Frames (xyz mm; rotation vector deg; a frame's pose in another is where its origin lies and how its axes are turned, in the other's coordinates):
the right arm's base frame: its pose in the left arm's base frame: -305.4 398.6 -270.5 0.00 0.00 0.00
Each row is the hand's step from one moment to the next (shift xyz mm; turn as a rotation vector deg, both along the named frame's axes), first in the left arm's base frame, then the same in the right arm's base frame.
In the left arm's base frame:
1: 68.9 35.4 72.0 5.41 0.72 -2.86
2: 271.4 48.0 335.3 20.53 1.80 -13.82
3: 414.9 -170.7 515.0 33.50 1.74 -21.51
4: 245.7 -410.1 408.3 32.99 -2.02 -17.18
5: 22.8 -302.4 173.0 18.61 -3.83 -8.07
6: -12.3 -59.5 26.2 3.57 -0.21 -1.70
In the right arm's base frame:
1: 68.9 35.4 72.0 5.41 0.72 -2.86
2: 271.4 48.0 335.3 20.53 1.80 -13.82
3: 414.9 -170.7 515.0 33.50 1.74 -21.51
4: 245.7 -410.1 408.3 32.99 -2.02 -17.18
5: 22.8 -302.4 173.0 18.61 -3.83 -8.07
6: -12.3 -59.5 26.2 3.57 -0.21 -1.70

